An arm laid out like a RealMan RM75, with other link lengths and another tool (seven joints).
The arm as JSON. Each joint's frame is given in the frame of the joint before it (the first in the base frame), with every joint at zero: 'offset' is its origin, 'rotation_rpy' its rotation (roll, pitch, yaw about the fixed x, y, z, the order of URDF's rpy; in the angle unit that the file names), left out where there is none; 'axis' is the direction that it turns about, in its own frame. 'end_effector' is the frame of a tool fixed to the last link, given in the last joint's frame.
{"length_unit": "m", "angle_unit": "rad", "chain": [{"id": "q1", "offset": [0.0, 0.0, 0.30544], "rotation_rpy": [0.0, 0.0, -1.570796], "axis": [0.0, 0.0, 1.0]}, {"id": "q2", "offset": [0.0, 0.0, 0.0], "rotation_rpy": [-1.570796, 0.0, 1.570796], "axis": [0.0, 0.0, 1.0]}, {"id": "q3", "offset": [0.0, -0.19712, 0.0], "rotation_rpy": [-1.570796, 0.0, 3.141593], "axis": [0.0, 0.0, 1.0]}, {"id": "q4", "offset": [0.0, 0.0, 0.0], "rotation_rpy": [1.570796, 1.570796, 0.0], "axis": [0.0, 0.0, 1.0]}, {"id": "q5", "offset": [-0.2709, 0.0, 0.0], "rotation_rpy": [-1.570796, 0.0, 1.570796], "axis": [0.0, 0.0, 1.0]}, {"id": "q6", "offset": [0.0, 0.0, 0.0], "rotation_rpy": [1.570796, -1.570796, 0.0], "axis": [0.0, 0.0, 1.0]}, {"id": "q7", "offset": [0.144, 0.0, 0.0], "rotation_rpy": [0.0, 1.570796, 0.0], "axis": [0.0, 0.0, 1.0]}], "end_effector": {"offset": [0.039, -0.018, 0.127], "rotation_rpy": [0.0, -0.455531, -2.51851]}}
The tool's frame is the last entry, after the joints.
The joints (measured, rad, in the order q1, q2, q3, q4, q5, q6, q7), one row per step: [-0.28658, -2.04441, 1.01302, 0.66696, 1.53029, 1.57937, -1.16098]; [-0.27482, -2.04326, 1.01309, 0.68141, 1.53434, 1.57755, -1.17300]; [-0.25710, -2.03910, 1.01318, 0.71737, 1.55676, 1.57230, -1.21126]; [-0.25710, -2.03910, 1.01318, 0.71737, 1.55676, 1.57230, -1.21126]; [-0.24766, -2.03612, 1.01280, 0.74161, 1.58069, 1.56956, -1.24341]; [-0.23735, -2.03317, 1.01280, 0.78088, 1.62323, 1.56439, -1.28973]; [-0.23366, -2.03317, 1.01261, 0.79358, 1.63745, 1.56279, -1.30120]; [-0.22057, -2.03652, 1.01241, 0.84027, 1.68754, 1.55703, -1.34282]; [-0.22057, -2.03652, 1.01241, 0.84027, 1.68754, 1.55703, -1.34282]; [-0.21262, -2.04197, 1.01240, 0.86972, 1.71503, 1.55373, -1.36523]
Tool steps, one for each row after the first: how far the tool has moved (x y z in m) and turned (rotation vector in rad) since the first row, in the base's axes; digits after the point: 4 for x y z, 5 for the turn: [-0.0037, -0.0008, 0.0022, -0.00055, 0.00588, 0.01057]; [-0.0107, -0.0020, 0.0059, -0.01335, 0.02809, 0.03187]; [-0.0107, -0.0020, 0.0059, -0.01335, 0.02809, 0.03187]; [-0.0160, -0.0037, 0.0070, -0.03041, 0.04713, 0.04862]; [-0.0231, -0.0057, 0.0079, -0.05627, 0.08296, 0.06848]; [-0.0254, -0.0064, 0.0081, -0.06285, 0.09557, 0.07309]; [-0.0324, -0.0089, 0.0084, -0.08512, 0.13807, 0.09028]; [-0.0324, -0.0089, 0.0084, -0.08512, 0.13807, 0.09028]; [-0.0352, -0.0100, 0.0085, -0.09480, 0.16030, 0.09836]
